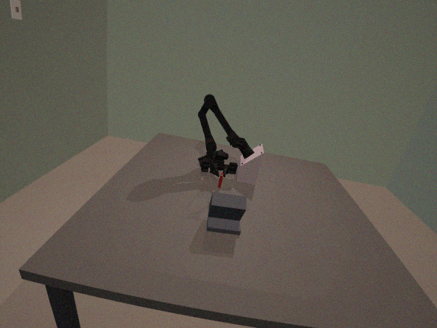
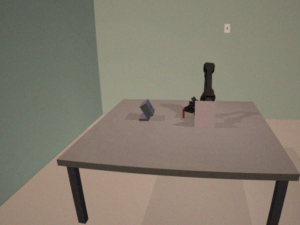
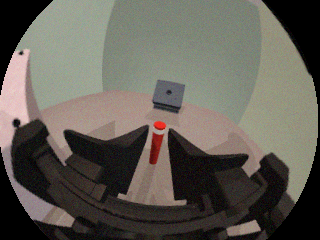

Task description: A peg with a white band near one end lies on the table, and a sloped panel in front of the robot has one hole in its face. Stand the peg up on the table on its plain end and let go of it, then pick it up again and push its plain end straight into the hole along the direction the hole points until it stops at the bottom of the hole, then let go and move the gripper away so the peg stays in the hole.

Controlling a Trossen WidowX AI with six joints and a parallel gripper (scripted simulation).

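The red peg is 1 cm below my gripper tip and 1 cm behind it. Also, from my gripper tip: blue-grey sloped panel 27 cm ahead, 1 cm above.
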